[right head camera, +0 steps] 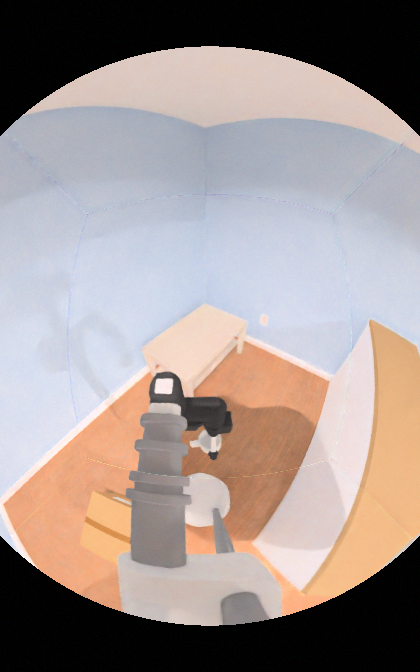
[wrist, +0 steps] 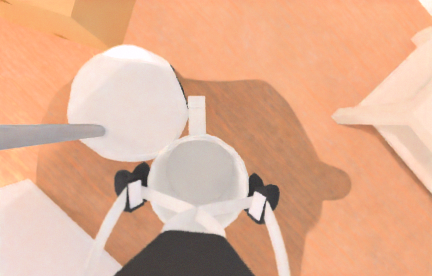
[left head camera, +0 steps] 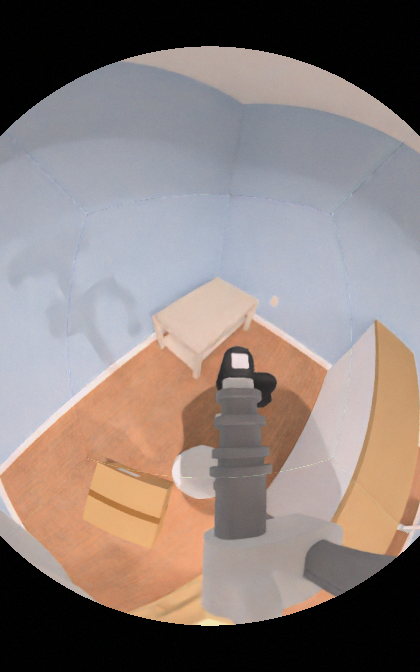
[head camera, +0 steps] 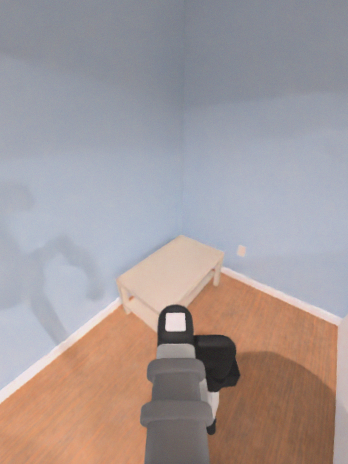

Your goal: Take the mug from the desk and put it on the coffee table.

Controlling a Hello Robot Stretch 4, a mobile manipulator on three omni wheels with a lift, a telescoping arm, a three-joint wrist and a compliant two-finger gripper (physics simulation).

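Where they show: gripper, fingertip midpoint: (wrist: pixel 198 183) (head camera: pixel 206 401); robot's base, origin of the base link: (wrist: pixel 138 107).
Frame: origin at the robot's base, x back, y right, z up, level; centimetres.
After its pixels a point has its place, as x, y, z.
Note:
A white mug (right head camera: pixel 203 442) (wrist: pixel 200 160) @(-27.3, 6.9, 80.7) is between the two fingers of my gripper (wrist: pixel 198 183) @(-27.3, 8.7, 83.8), with its open top toward the wrist camera and its handle pointing up in the wrist view. The gripper is shut on the mug and holds it above the floor. The pale coffee table (head camera: pixel 170 270) @(-127.2, -3.9, 42.2) (left head camera: pixel 210 315) (right head camera: pixel 200 340) (wrist: pixel 417 85) @(-108.3, -22.2, 12.2) stands in the room's corner, ahead of the arm. In the wrist view part of it shows at the right edge, apart from the mug. In the head view the arm and wrist hide the mug and the table's near corner.
A large wood-topped unit with white sides (left head camera: pixel 395 400) (right head camera: pixel 395 410), possibly the desk, stands on the right. A cardboard box (left head camera: pixel 127 502) (right head camera: pixel 107 522) is on the floor at the left. My round white base (left head camera: pixel 192 472) (right head camera: pixel 207 495) (wrist: pixel 130 100) @(-1.6, -1.6, 18.7) is below the arm. Blue walls meet behind the table.

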